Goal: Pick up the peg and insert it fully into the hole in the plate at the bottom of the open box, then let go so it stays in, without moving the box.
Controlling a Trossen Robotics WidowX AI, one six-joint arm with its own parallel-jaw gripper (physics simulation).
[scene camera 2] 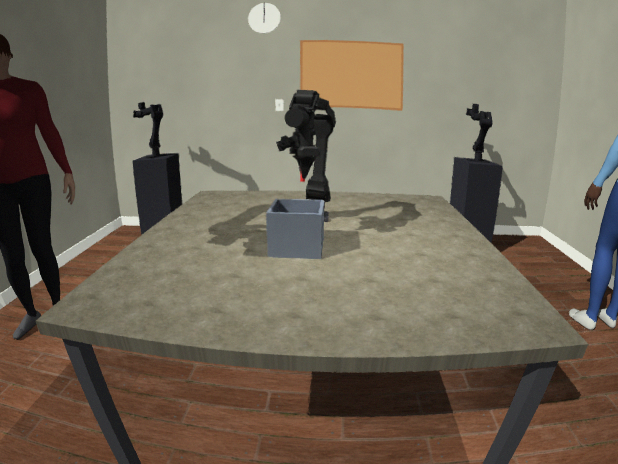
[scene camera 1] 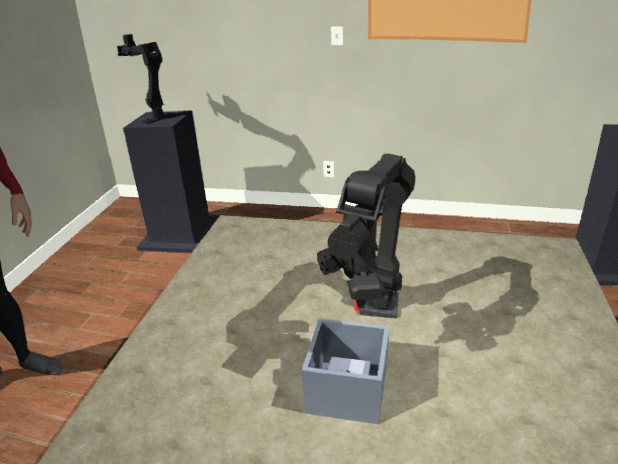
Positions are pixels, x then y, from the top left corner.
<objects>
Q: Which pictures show the blue-grey box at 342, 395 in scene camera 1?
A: Scene camera 2 and scene camera 1: all of them.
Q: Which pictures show my gripper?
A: Scene camera 2 and scene camera 1: all of them.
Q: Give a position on a blue-grey box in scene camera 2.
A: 295, 227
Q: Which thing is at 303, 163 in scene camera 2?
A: My gripper.
</objects>
